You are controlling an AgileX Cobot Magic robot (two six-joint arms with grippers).
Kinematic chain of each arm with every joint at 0, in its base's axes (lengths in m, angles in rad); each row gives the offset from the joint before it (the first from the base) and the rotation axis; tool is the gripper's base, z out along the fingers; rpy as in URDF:
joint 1: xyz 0 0 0.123 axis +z
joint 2: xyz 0 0 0 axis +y
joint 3: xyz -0.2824 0 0.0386 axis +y
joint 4: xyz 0.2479 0 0.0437 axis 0.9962 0 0.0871
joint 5: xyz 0 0 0 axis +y
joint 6: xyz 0.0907 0 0.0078 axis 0.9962 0 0.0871
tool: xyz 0 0 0 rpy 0 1.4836 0
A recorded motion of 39 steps. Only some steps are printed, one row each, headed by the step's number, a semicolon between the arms.
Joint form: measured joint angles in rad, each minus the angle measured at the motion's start. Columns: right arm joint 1, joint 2, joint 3, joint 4, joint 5, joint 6; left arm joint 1, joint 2, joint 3, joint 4, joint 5, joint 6.
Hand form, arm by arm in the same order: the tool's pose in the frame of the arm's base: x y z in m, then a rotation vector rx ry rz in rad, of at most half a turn. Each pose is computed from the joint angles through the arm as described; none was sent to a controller.
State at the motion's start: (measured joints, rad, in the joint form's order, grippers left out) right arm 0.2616 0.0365 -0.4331 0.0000 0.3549 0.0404; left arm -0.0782 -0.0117 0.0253 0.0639 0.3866 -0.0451
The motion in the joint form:
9: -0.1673 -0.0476 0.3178 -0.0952 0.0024 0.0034; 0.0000 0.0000 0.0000 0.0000 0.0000 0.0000
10: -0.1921 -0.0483 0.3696 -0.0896 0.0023 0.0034; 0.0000 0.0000 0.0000 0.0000 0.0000 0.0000
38: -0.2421 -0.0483 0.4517 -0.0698 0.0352 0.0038; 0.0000 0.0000 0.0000 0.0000 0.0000 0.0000
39: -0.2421 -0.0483 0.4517 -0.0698 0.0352 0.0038; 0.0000 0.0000 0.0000 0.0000 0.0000 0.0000
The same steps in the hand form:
9: 0.0477 0.0015 0.2200 -0.0949 1.7103 0.0078; 0.0522 -0.0019 0.1705 0.0704 1.8817 -0.0213
10: 0.0504 0.0006 0.2029 -0.0740 1.7625 -0.0063; 0.0522 -0.0019 0.1705 0.0704 1.8817 -0.0213
38: 0.0521 -0.0014 0.1725 -0.0193 1.8795 -0.0255; 0.0522 -0.0019 0.1705 0.0704 1.8817 -0.0213
39: 0.0521 -0.0014 0.1725 -0.0193 1.8795 -0.0255; 0.0522 -0.0019 0.1705 0.0704 1.8817 -0.0213

